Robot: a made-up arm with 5 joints.
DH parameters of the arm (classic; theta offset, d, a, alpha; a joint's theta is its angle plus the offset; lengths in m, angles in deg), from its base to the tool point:
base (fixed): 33.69 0 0.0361 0
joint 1: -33.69 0.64 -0.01 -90
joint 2: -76.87 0 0.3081 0
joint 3: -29.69 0 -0.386 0
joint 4: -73.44 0.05 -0.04 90
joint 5: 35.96 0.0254 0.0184 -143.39
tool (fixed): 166.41 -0.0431 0 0
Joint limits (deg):
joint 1: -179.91..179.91
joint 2: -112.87..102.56
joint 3: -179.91..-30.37
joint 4: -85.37..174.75
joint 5: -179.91..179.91
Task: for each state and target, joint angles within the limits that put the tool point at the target. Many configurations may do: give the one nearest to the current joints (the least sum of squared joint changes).
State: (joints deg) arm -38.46 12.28 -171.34 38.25 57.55
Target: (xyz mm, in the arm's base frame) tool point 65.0 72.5 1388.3
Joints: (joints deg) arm -35.72 -7.94 -161.50 19.38 42.76
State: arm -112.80 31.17 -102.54 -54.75 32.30
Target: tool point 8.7 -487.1 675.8
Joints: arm -98.93 17.02 -51.48 -58.31 32.48
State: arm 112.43 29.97 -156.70 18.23 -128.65
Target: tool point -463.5 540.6 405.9
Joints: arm 130.88 78.73 -122.69 24.27 -127.88
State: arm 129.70 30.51 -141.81 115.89 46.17
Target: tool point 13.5 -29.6 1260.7
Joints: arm 144.85 -0.05 -179.91 152.67 18.62
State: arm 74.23 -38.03 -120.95 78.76 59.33
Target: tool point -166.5 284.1 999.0
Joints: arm 114.25 -23.66 -67.14 87.73 59.49
